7 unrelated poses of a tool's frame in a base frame.
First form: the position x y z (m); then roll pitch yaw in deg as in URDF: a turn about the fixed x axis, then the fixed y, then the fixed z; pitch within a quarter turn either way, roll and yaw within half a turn.
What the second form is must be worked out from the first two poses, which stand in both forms.
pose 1, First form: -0.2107 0.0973 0.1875 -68.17 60.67 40.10
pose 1, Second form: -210.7 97.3 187.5 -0.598 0.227 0.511 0.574
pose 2, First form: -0.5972 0.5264 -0.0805 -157.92 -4.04 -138.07
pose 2, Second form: -597.2 526.4 -80.5 -0.357 0.914 -0.191 0.036
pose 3, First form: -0.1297 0.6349 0.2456 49.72 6.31 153.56
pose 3, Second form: -129.7 634.9 245.6 0.047 0.420 0.877 0.230
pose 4, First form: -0.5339 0.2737 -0.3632 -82.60 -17.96 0.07
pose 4, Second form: -533.9 273.7 -363.2 -0.652 -0.118 -0.103 0.742
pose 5, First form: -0.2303 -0.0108 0.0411 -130.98 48.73 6.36
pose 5, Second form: -230.3 -10.8 41.1 -0.837 0.125 0.396 0.356
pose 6, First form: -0.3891 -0.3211 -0.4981 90.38 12.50 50.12
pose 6, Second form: -389.1 -321.1 -498.1 0.606 0.368 0.227 0.667
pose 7, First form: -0.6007 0.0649 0.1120 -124.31 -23.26 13.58
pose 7, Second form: -600.7 64.9 112.0 -0.849 -0.196 -0.123 0.475
